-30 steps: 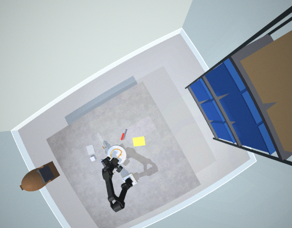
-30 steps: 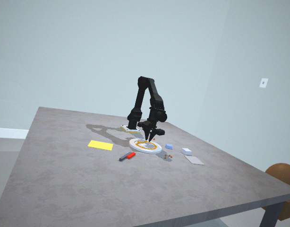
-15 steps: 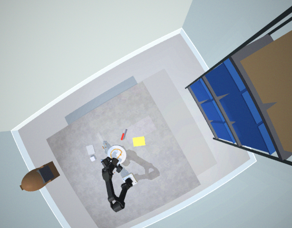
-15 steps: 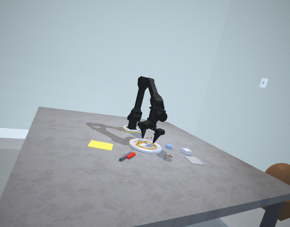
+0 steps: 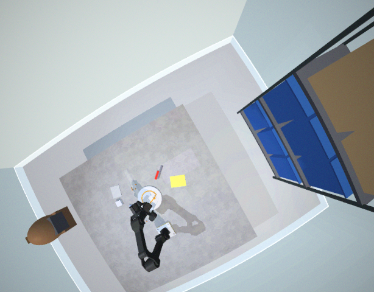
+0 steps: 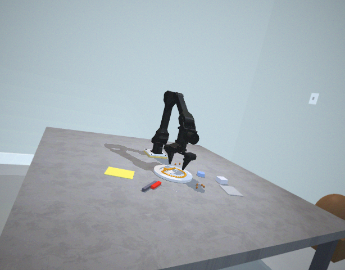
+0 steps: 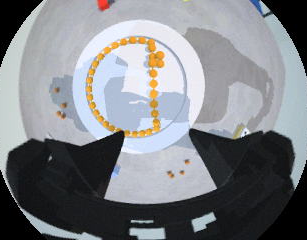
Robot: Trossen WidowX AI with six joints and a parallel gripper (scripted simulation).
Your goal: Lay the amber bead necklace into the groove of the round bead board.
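Now: gripper tip 40 mm short of the round white bead board, 50 mm to the left of it and 10 mm above it. From my gripper tip the other things lie so: white block: 180 mm ahead, 180 mm to the left, 10 mm below; blue block: 80 mm ahead, 120 mm to the left, 10 mm below; grey tool: 150 mm ahead, 240 mm to the right, 20 mm below.
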